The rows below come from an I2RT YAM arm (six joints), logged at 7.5 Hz.
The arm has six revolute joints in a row. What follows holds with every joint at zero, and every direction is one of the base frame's.
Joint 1 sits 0.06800 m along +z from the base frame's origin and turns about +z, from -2.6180 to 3.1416 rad.
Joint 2 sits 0.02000 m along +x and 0.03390 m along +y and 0.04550 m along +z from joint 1 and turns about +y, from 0.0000 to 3.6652 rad.
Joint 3 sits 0.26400 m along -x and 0.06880 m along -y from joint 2 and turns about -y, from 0.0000 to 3.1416 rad.
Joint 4 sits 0.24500 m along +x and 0.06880 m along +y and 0.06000 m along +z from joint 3 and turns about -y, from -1.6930 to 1.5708 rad.
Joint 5 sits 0.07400 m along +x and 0.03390 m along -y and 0.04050 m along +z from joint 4 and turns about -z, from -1.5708 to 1.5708 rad.
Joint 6 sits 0.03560 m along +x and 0.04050 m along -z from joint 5 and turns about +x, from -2.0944 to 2.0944 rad.
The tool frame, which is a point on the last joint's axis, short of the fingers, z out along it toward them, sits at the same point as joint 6; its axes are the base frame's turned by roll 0.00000, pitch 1.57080 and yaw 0.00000 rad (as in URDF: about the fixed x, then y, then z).
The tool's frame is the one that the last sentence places.
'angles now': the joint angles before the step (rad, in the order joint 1, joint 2, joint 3, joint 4, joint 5, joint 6). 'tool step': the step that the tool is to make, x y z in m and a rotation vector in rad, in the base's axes. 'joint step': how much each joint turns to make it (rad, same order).
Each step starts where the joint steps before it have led.
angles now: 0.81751 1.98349 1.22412 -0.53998 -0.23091 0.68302
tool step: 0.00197 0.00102 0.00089 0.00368 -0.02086 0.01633
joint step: -0.00129 0.00150 0.00489 0.00886 0.00738 -0.02096
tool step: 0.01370 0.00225 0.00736 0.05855 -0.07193 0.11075
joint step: -0.02459 0.00667 0.03298 0.03367 -0.03117 -0.13599
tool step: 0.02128 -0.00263 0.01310 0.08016 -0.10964 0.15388
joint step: -0.04743 0.00205 0.04477 0.03578 -0.05818 -0.20149
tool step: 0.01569 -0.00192 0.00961 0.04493 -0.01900 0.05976
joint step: -0.03411 0.01714 0.06116 -0.02718 -0.05824 -0.08125
